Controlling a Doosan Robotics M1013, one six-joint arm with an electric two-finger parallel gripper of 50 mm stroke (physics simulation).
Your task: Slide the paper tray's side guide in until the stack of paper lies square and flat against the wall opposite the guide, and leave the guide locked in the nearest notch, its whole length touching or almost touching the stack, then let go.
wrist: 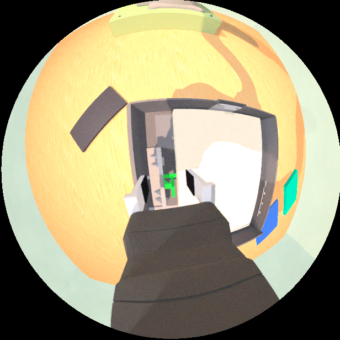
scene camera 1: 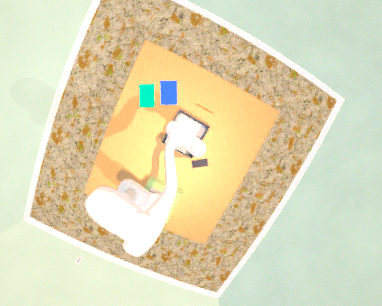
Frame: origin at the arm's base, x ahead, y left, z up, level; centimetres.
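Where they show: arm's base, origin of the base link: (scene camera 1: 156,198).
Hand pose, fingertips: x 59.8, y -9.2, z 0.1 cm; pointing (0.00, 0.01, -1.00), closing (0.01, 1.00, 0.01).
Observation:
Things, the pixels of their centre, and the offset from my fingertips. "spot": a spot on its surface instead.
- paper tray, surface spot: (scene camera 1: 206,128) spot: dx +18.6, dy -4.6, dz -8.2 cm
- white paper stack, body centre: (scene camera 1: 183,133) dx +5.0, dy +12.5, dz -7.1 cm
- dark flat block, body centre: (scene camera 1: 199,163) dx -13.5, dy -14.1, dz -9.8 cm
- blue rectangle, surface spot: (scene camera 1: 168,93) spot: dx +31.4, dy +39.9, dz -9.4 cm
The paper tray (scene camera 1: 206,128) (wrist: 137,135) has dark grey walls. The white paper stack (scene camera 1: 187,120) (wrist: 220,175) looks flat, its far edge along the tray's right wall in the wrist view. A dark strip that looks like the side guide (wrist: 169,145) runs along the stack's left edge; any small gap is hard to tell. A green latch piece (wrist: 172,185) shows beside a pale toothed strip (wrist: 159,172). My gripper (wrist: 166,180) is open, its fingers on either side of the green piece and toothed strip, holding nothing. The arm hides the gripper in the scene view, and the gripper body hides the guide's near end.
A dark flat block (scene camera 1: 200,163) (wrist: 99,117) lies beside the tray. A blue rectangle (scene camera 1: 168,93) (wrist: 268,223) and a teal one (scene camera 1: 146,95) (wrist: 290,192) lie past the stack side. A pale green block (scene camera 1: 159,184) (wrist: 165,22) is near the arm's base.

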